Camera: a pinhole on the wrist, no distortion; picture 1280 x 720 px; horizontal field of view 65.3 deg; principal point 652.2 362.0 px. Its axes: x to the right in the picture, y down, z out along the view. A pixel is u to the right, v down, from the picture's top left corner.
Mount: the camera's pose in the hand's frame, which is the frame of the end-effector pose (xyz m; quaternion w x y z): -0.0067 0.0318 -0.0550 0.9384 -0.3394 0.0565 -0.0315
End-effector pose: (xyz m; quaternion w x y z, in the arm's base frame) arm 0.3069 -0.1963 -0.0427 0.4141 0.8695 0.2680 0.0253
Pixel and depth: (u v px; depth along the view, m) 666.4 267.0 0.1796
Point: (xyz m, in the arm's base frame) 0.4061 -0.3208 -0.0098
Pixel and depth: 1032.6 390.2 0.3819
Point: 0.6433 -0.3965 -0.0218
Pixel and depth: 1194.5 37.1 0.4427
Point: 0.7244 -0.3997 -0.1953
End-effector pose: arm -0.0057 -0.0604 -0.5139 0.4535 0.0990 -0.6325 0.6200
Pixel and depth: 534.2 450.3 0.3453
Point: -0.2822 -0.1709 -0.6740
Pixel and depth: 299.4 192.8 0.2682
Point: -0.1726 -0.2159 -0.6495
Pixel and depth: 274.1 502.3 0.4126
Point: -0.2934 -0.2392 -0.7915
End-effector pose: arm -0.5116 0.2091 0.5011 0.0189 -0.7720 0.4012 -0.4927
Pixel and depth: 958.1 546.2 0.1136
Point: -0.5614 0.0974 0.4756
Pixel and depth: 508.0 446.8 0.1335
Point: -0.5575 0.1135 0.4196
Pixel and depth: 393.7 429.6 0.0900
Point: -0.5635 0.1515 0.4408
